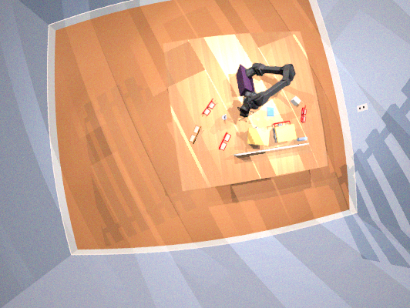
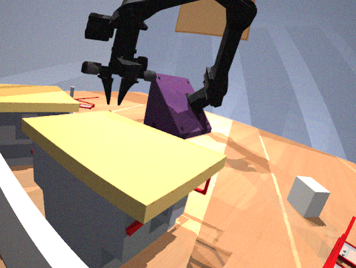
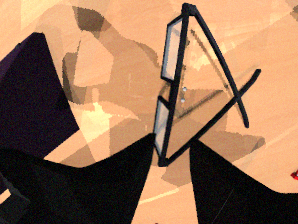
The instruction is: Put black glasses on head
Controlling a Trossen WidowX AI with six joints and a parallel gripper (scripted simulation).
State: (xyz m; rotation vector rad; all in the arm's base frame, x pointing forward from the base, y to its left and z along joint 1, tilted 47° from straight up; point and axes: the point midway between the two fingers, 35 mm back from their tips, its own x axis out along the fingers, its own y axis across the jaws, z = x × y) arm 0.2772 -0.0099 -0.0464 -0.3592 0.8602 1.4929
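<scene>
The grey cylinder is 6 cm ahead of my gripper tip, 15 cm to the right of it and 4 cm below it. The rest, counted from my gripper tip: display head 18 cm ahead, 31 cm to the left, 1 cm below; blue card 1 cm ahead, 25 cm to the left, 6 cm below; white bar 32 cm ahead, 22 cm to the left, 1 cm below.
</scene>
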